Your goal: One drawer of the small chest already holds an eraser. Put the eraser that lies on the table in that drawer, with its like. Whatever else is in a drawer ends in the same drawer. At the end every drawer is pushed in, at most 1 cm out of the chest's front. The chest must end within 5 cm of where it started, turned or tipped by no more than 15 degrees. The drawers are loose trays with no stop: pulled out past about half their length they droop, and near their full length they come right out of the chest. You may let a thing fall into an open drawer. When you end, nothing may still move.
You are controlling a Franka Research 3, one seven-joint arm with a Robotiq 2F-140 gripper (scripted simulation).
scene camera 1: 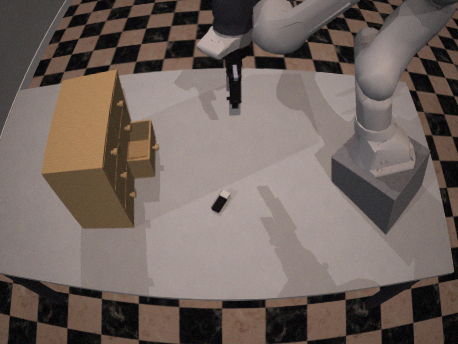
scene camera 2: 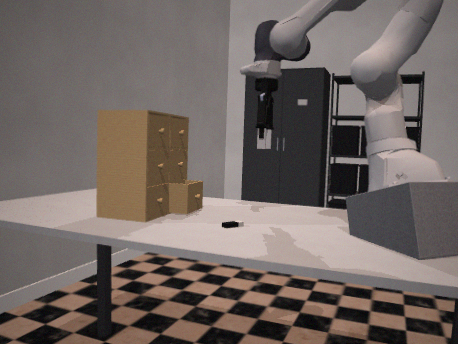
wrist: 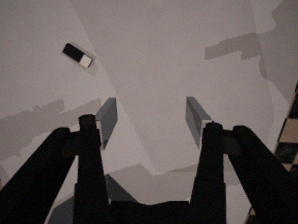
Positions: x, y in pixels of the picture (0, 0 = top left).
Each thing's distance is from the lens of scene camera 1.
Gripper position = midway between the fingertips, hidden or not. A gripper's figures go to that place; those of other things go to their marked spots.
gripper (scene camera 1: 233, 101): 106 cm
wooden chest (scene camera 1: 73, 162): 91 cm
drawer (scene camera 1: 142, 144): 129 cm
The marked spots on the wooden chest and the drawer are 43 cm apart.
